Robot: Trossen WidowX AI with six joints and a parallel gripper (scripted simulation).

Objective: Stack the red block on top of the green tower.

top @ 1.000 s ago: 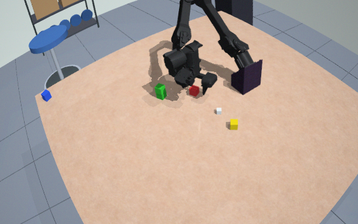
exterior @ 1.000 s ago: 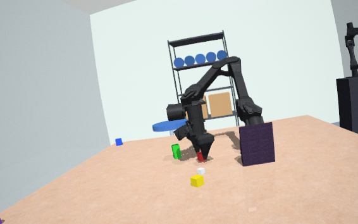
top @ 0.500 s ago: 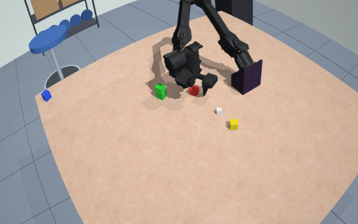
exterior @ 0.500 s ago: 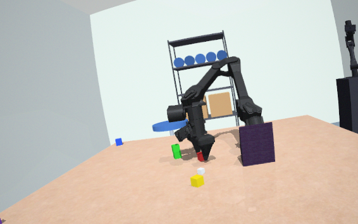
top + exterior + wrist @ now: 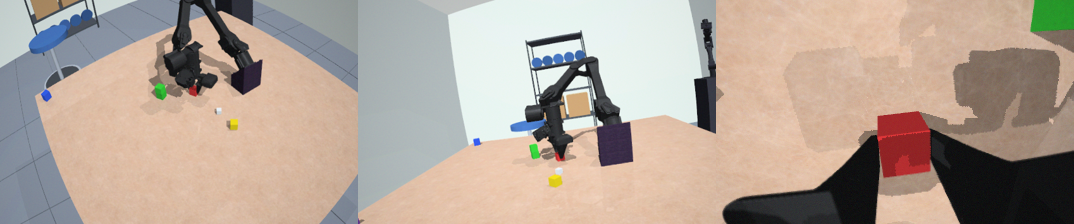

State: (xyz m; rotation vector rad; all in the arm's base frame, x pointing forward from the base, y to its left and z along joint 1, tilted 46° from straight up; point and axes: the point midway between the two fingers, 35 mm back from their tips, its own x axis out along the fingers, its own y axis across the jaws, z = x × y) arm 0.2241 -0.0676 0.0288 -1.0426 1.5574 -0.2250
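My gripper tip is now 140 mm to the right of the white cube and 20 mm past it. Round my gripper tip: yellow cube 230 mm to the left, 30 mm behind; then red block right at my gripper tip; then blue cube 610 mm ahead, 400 mm to the right, 10 mm above.
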